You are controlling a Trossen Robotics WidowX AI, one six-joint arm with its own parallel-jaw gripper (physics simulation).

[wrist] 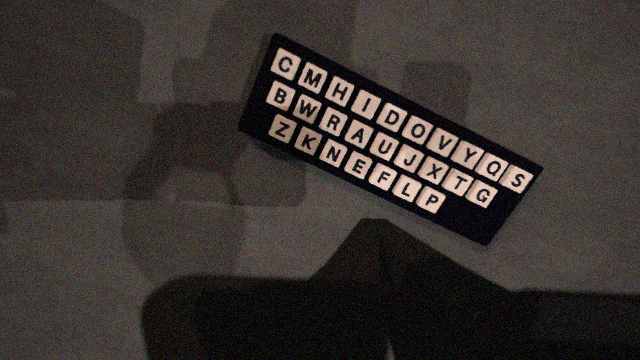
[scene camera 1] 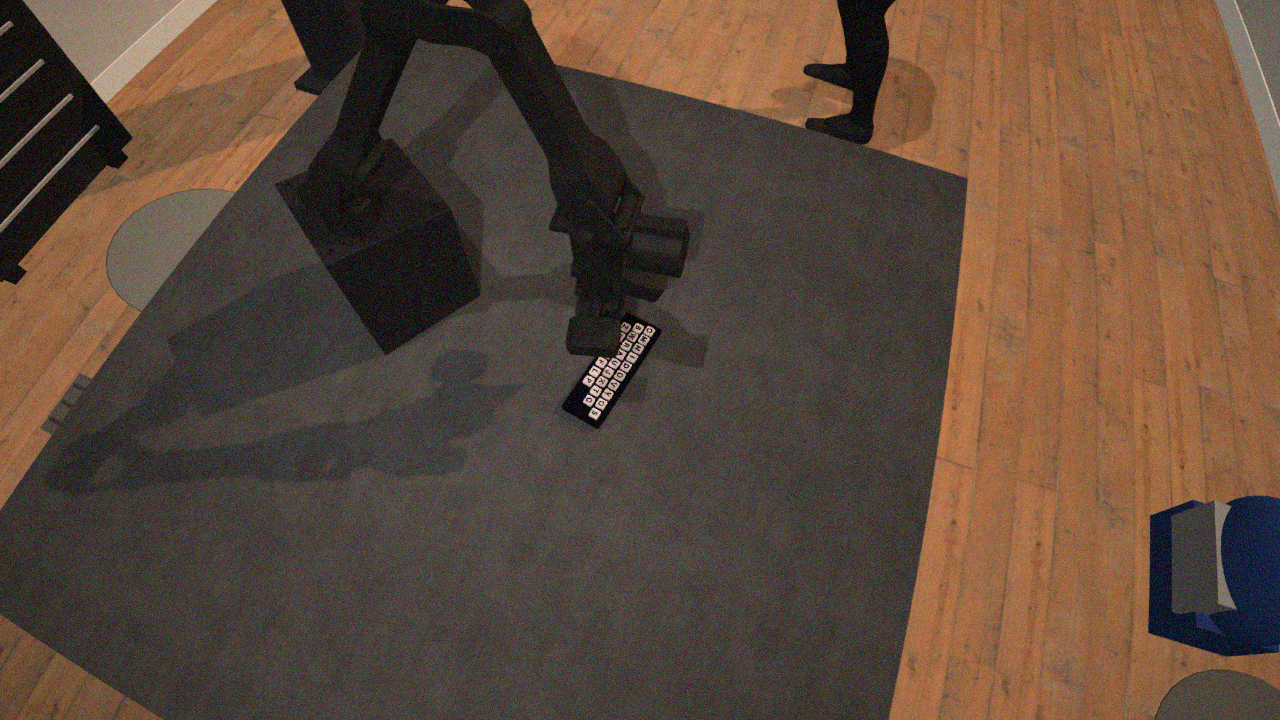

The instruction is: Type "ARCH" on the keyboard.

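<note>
A small black keyboard with white letter keys lies on the dark mat. In the wrist view its letters read upright, with the row from C to S farthest from the fingers. The A key, R key, C key and H key show there uncovered. My gripper is shut and empty. In the wrist view its tip shows just below the keyboard's near edge, under the F and L keys. In the scene view the gripper hides part of the keyboard's near side. The tip's height above the mat is hard to tell.
The dark mat lies on a wooden floor. The arm's black base block stands left of the keyboard. A person's legs stand beyond the mat's far edge. A blue object is at the right, and a dark drawer unit at the left.
</note>
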